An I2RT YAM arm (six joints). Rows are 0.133 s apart.
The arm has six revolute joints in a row. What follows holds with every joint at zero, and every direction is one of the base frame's. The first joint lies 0.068 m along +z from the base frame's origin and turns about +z. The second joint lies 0.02 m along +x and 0.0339 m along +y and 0.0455 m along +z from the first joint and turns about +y. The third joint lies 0.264 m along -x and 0.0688 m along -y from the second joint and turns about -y. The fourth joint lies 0.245 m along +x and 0.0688 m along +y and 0.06 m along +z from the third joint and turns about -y. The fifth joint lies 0.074 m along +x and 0.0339 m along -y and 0.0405 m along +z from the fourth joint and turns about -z. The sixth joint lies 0.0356 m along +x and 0.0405 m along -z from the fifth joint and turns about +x. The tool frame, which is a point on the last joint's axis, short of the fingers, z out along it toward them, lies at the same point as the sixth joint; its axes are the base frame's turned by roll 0, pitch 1.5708 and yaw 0 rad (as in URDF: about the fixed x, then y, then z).
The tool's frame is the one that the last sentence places.
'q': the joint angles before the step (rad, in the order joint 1, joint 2, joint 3, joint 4, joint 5, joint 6). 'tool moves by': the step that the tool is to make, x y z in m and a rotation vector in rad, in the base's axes. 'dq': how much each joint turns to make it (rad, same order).
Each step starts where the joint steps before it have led.
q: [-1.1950 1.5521 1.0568 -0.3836 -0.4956 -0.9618]
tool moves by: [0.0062 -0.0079 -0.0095 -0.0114 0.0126 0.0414]
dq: [0.0077 0.0508 0.0153 0.0216 -0.0090 -0.0412]
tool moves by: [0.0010 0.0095 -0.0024 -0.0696 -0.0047 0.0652]
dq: [0.0121 -0.0350 -0.0564 0.0565 -0.0171 -0.0631]
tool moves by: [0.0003 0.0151 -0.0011 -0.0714 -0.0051 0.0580]
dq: [0.0185 -0.0582 -0.0734 0.0567 -0.0091 -0.0521]
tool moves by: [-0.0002 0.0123 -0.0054 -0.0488 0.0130 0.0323]
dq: [0.0170 -0.0403 -0.0648 0.0445 0.0124 -0.0383]
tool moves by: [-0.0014 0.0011 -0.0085 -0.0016 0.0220 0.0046]
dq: [-0.0016 0.0093 -0.0216 0.0126 0.0106 -0.0216]
